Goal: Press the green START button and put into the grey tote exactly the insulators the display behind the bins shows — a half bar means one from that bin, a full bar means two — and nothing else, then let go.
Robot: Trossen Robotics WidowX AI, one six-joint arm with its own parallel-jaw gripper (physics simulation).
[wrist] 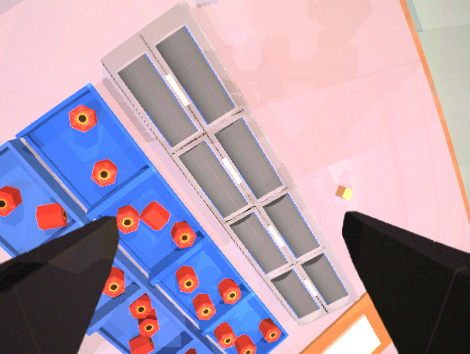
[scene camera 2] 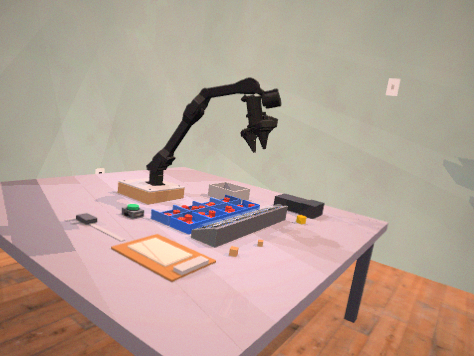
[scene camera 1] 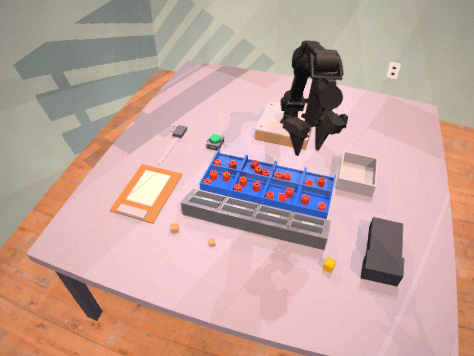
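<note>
The green button sits on a dark base left of the blue bins. Red insulators stand or lie in the two rows of bins. The long grey display runs beside them; its panes look plain grey in the wrist view, with short white strips between the paired panes. The grey tote shows no insulator inside in scene camera 1's view. My gripper is open and empty, high above the bins and display.
An orange board with a white sheet lies left of the display. Two small orange cubes and a yellow cube lie near it. A black block and a dark plug-like piece lie farther out.
</note>
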